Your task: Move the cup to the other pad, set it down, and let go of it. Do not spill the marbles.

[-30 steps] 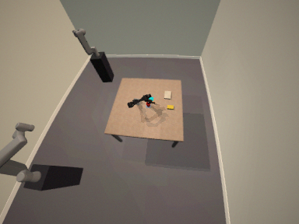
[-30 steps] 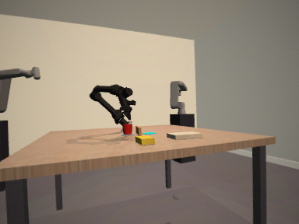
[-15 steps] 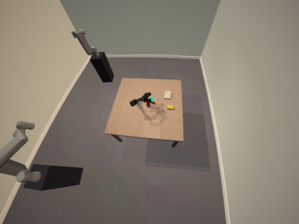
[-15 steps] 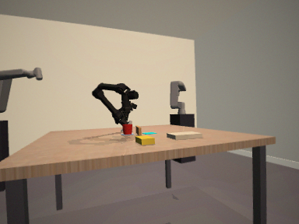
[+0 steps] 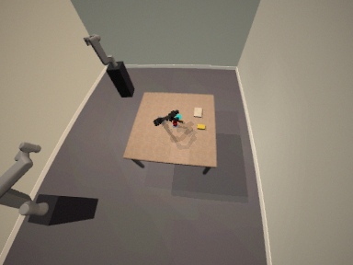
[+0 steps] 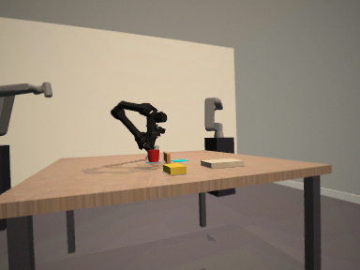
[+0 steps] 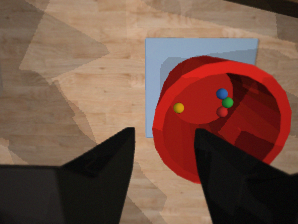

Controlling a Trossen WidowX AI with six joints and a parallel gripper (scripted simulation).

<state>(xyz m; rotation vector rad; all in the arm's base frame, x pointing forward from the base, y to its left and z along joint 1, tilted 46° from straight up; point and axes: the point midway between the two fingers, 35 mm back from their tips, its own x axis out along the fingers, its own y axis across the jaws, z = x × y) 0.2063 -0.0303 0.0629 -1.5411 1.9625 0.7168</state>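
Now: the cup 3 cm ahead of my gripper tip, 1 cm to the right of it and 4 cm below it. Round my gripper tip: flat beige block: 39 cm ahead, 23 cm to the left, 7 cm below; teal pad: 8 cm ahead, 15 cm to the left, 9 cm below; brown block: 5 cm ahead, 7 cm to the left, 7 cm below.
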